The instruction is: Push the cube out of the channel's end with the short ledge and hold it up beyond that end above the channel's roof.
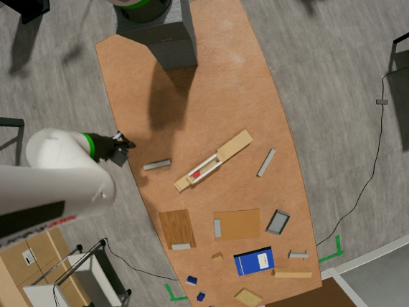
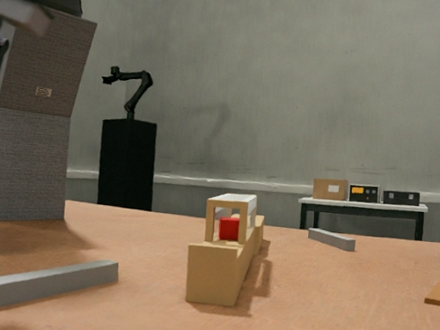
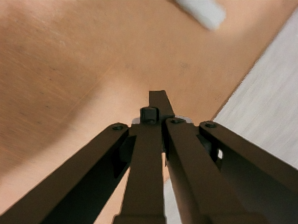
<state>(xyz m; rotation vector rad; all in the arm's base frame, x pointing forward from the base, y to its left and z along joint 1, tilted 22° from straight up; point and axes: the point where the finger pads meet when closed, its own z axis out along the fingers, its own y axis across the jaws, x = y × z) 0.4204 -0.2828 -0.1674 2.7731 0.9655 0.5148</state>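
Now: hand 130 mm above the grey bar, 110 mm short of it and 50 mm to the right of it. From my hand the other things lie so: thin grey stick 570 mm to the left, 220 mm ahead, 130 mm below; then red cube 240 mm to the left, 190 mm ahead, 80 mm below; then channel 280 mm to the left, 170 mm ahead, 80 mm below.
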